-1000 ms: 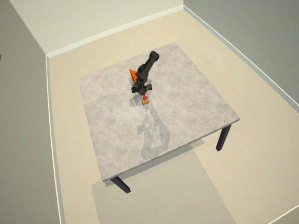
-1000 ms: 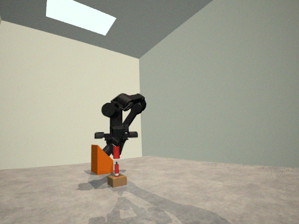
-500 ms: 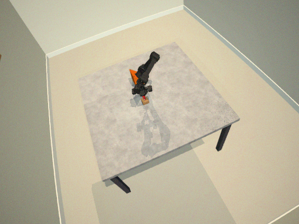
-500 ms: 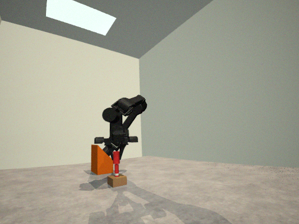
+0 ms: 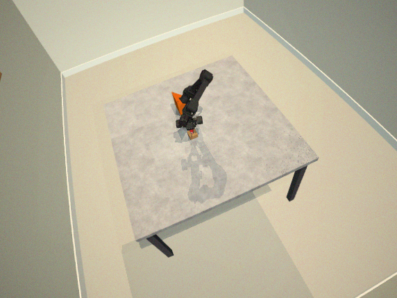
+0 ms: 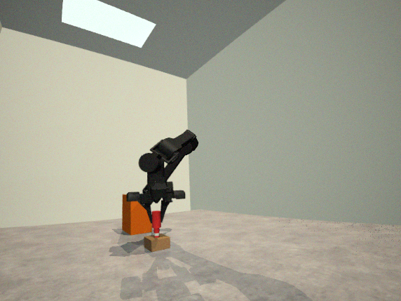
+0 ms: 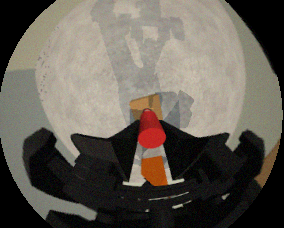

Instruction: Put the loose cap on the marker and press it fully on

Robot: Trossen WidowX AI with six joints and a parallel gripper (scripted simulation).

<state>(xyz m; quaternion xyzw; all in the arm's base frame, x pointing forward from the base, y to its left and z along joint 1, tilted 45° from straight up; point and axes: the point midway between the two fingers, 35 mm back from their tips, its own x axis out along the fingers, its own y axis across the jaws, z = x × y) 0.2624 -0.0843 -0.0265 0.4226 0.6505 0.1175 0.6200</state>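
Right now the brown holder block is 6 cm below my gripper tip. Also, from my gripper tip: red cap (1 cm above).
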